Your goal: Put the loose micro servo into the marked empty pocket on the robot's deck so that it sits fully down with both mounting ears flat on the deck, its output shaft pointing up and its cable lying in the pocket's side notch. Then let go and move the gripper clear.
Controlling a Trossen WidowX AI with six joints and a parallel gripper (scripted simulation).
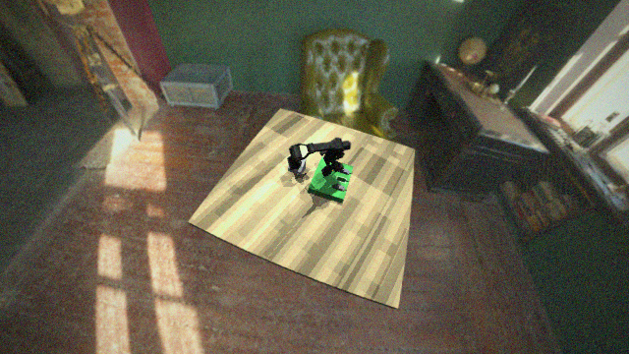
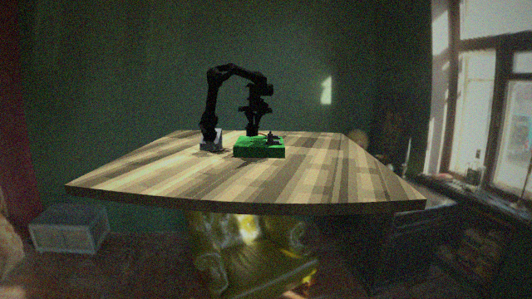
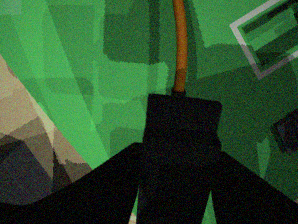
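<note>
Now: gripper tip 10 mm past the green robot deck and 100 mm above it.
</note>
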